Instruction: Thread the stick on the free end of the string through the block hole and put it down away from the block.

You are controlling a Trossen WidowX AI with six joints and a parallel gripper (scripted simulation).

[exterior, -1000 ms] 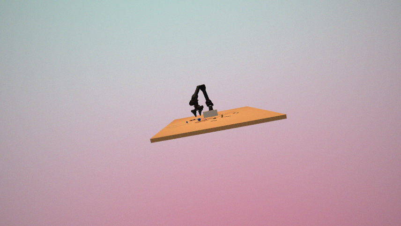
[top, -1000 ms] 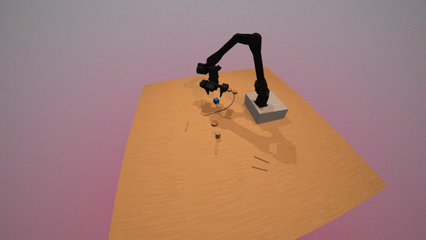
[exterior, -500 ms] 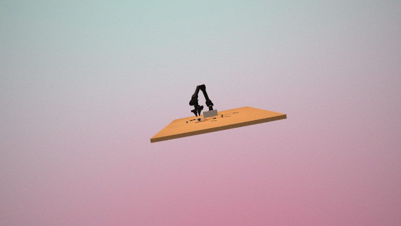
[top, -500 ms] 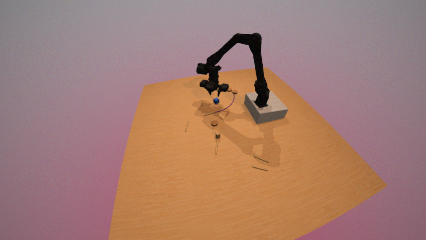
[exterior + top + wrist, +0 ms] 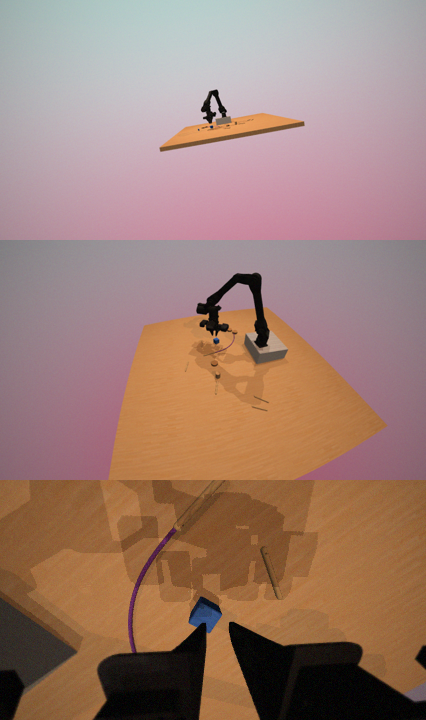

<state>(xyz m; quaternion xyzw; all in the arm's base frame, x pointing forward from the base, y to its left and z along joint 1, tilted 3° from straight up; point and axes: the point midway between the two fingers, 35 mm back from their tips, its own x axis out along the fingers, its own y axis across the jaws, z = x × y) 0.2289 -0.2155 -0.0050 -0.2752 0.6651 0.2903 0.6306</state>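
The blue block lies 1 cm behind my gripper tip and 4 cm below it. From my gripper tip the other things lie so: small wooden cylinder: 9 cm ahead, 29 cm to the left, 4 cm below; then thin stick: 6 cm ahead, 10 cm to the left, 6 cm below.
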